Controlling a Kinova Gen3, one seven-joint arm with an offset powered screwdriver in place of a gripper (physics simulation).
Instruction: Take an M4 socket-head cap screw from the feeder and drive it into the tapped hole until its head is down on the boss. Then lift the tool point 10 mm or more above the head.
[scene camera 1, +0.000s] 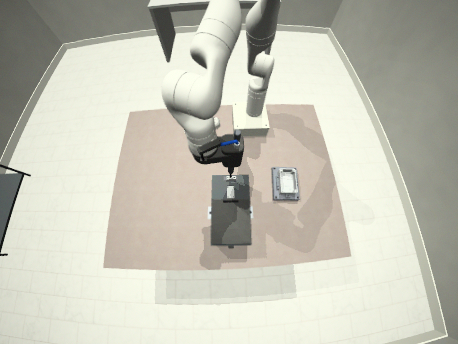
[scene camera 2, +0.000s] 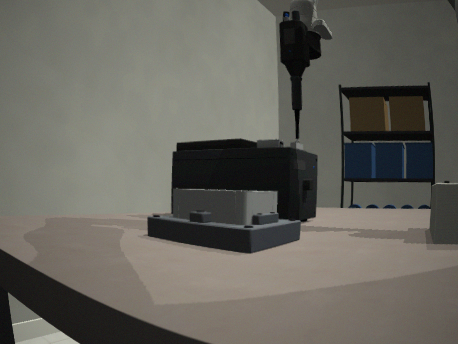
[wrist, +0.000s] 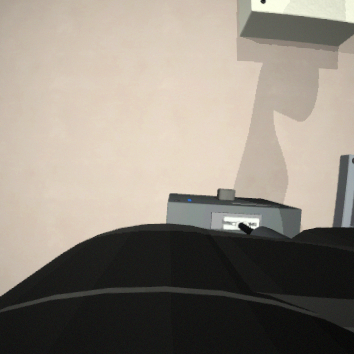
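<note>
My black screwdriver (scene camera 1: 230, 174) (scene camera 2: 297, 137) (wrist: 244, 227) points down, its thin bit tip at or just above the small pale pickup block (scene camera 1: 231, 178) (scene camera 2: 297, 145) at one end of the feeder's top. The dark box-shaped feeder (scene camera 1: 219, 225) (scene camera 2: 225, 172) (wrist: 187, 212) stands on the table. Whether a screw sits on the bit or in the block is too small to tell. The pale open-topped housing (scene camera 1: 288, 182) (scene camera 2: 215, 204) sits in a dark grey fixture (scene camera 1: 275, 193) (scene camera 2: 200, 232) (wrist: 345, 195) beside the feeder. Its bosses and tapped hole cannot be made out.
The arm's pale base block (scene camera 1: 240, 119) (scene camera 2: 445, 215) (wrist: 295, 31) stands on the brownish table mat (scene camera 1: 150, 200), behind the feeder in scene camera 1. A shelf rack (scene camera 2: 387, 135) with brown and blue boxes stands in the background. The tool's black body hides the lower wrist view.
</note>
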